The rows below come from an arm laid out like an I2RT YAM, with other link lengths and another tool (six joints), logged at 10 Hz.
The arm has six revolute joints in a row. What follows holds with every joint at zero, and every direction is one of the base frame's. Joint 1 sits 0.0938 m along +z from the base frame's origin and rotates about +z. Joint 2 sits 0.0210 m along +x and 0.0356 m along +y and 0.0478 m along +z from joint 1 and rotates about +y. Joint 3 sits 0.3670 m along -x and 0.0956 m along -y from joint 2 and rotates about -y. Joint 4 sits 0.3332 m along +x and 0.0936 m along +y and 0.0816 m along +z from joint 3 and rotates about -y. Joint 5 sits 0.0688 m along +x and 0.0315 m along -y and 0.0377 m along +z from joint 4 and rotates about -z. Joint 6 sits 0.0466 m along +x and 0.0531 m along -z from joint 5 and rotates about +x. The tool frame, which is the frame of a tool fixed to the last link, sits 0.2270 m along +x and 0.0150 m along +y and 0.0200 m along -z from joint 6; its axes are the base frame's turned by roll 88.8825, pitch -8.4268 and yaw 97.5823 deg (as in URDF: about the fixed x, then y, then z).
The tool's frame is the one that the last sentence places.
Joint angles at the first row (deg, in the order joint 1, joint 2, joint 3, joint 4, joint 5, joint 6):
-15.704, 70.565, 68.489, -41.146, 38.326, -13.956
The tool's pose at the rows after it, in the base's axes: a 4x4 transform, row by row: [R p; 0 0 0 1], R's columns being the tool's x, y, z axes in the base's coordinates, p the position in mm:
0.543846, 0.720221, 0.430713, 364.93; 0.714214, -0.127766, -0.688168, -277.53; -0.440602, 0.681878, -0.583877, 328.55; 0, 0, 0, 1
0.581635, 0.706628, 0.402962, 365.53; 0.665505, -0.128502, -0.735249, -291.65; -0.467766, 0.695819, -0.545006, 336.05; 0, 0, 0, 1
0.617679, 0.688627, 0.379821, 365.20; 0.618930, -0.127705, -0.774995, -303.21; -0.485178, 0.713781, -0.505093, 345.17; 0, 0, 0, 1
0.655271, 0.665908, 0.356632, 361.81; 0.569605, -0.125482, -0.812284, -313.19; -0.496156, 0.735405, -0.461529, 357.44; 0, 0, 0, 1
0.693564, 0.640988, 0.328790, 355.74; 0.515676, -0.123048, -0.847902, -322.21; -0.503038, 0.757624, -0.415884, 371.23; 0, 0, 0, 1
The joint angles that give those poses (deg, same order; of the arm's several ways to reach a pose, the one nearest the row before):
-15.705, 72.248, 68.489, -39.572, 40.555, -13.935
-15.704, 73.341, 68.490, -37.147, 44.250, -13.911
-15.704, 74.062, 68.488, -34.785, 47.506, -13.890
-15.704, 74.282, 68.489, -32.578, 50.741, -13.890
-15.705, 74.280, 68.488, -30.479, 54.128, -13.891

